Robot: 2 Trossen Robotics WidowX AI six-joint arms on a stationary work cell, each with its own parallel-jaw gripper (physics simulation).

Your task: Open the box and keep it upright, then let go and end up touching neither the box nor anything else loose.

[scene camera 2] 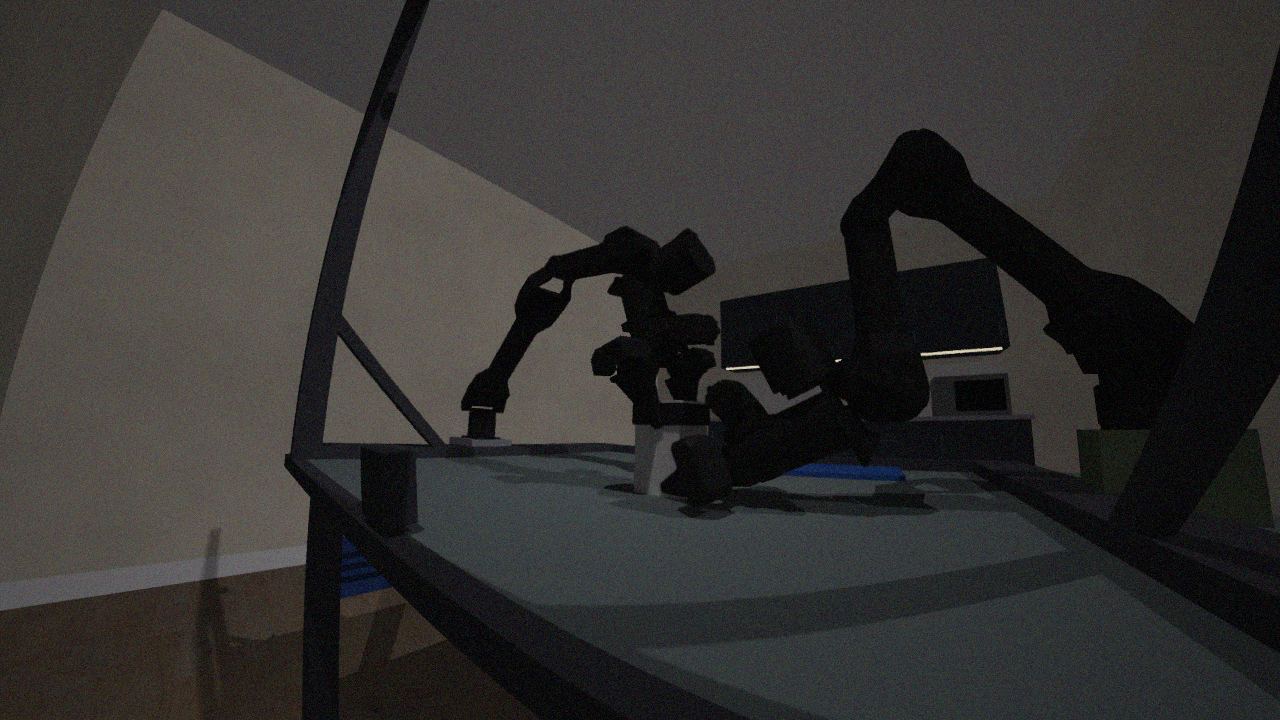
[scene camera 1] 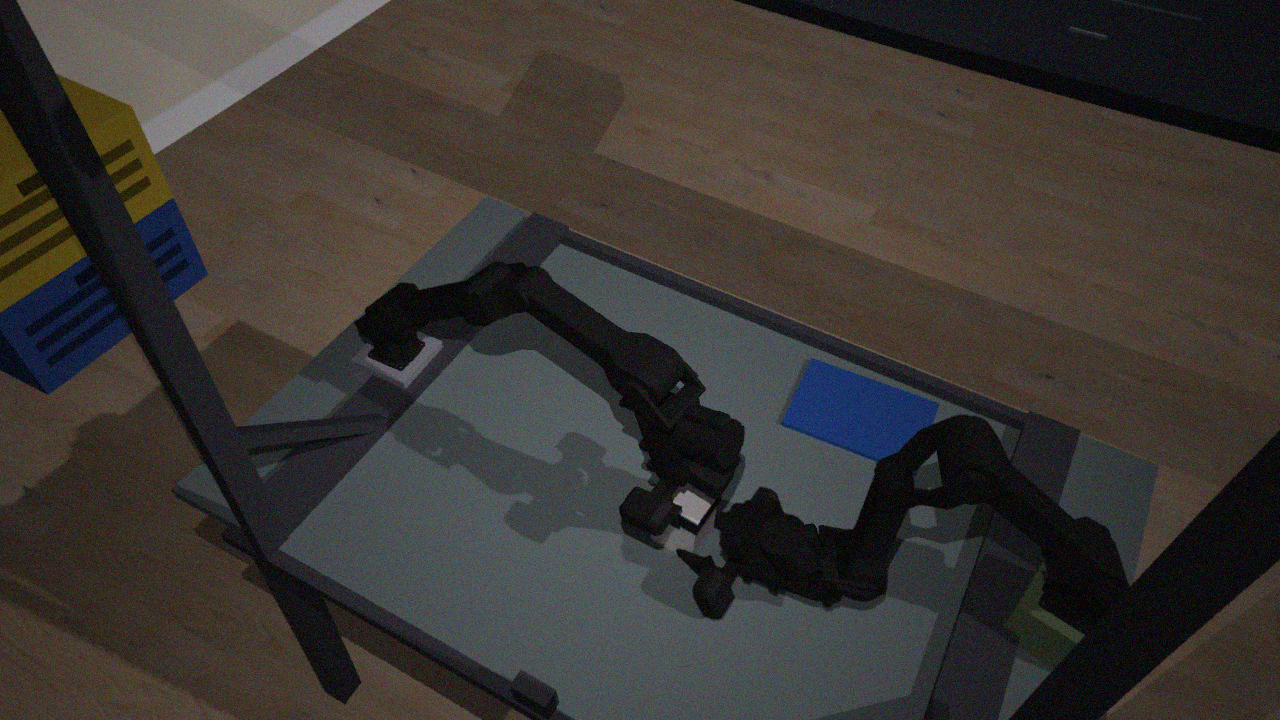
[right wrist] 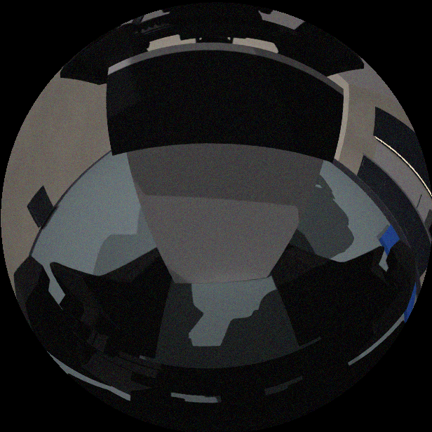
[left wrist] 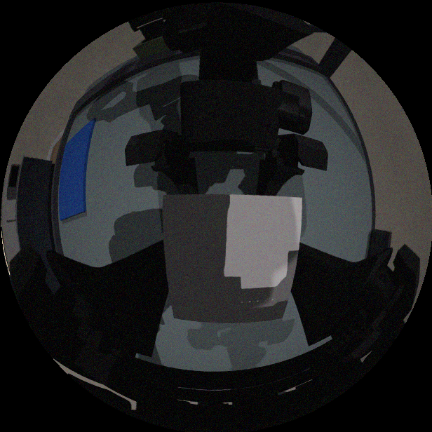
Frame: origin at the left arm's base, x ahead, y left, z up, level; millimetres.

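Where they show: left gripper, fingertip midpoint: (scene camera 2: 676,426) (scene camera 1: 690,507); right gripper, fingertip midpoint: (scene camera 2: 678,484); left arm's base at its link origin: (scene camera 2: 480,438) (scene camera 1: 397,350); right arm's base at its link origin: (scene camera 2: 1150,429) (scene camera 1: 1073,602).
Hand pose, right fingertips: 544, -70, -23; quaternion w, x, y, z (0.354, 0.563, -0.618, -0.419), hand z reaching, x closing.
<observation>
Each offset is from my right fingertips to the top centre of the thing, as dx, dy, dz.
The box is a tall pale body @(-11, +0, +84) (scene camera 1: 680,539) (scene camera 2: 656,458) (right wrist: 225,235) standing upright on the table, with a black-sided, white-topped lid @(-11, -1, +100) (scene camera 1: 693,506) (scene camera 2: 671,413) (left wrist: 260,235) (right wrist: 225,100) over its upper end. A long stretch of body shows below the lid; whether the lid's rim still overlaps the body is hidden. My left gripper (scene camera 2: 666,401) (left wrist: 229,242) comes from above and is shut on the lid's sides. My right gripper (scene camera 2: 693,443) (right wrist: 220,245) comes in low from the right and is shut on the body. Fingers are very dark in the scene views.
A flat blue panel @(+146, +326, -3) (scene camera 1: 859,409) (scene camera 2: 850,471) (left wrist: 77,172) lies near the table's far edge. A dark block @(-70, -296, +46) (scene camera 1: 534,691) (scene camera 2: 389,488) sits at the near edge. A green block @(+473, +106, +66) (scene camera 1: 1042,626) (scene camera 2: 1100,458) is by the right arm's base. The two arms are close together around the box.
</observation>
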